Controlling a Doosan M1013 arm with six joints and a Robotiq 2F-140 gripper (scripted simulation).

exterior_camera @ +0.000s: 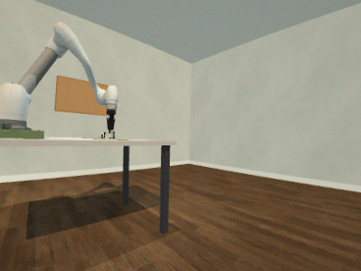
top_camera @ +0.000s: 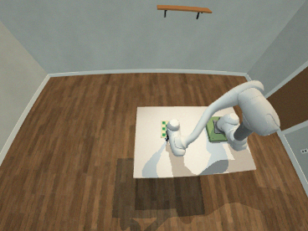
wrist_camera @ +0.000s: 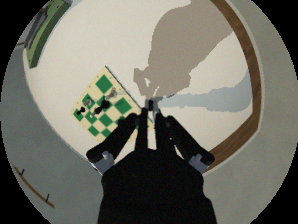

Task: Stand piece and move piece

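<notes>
The dark piece is 30 mm below my hand. Also, from my hand: green-and-white chessboard (20 mm behind, 140 mm to the right, 40 mm below); then pale piece (70 mm behind, 70 mm to the right, 20 mm below).
</notes>
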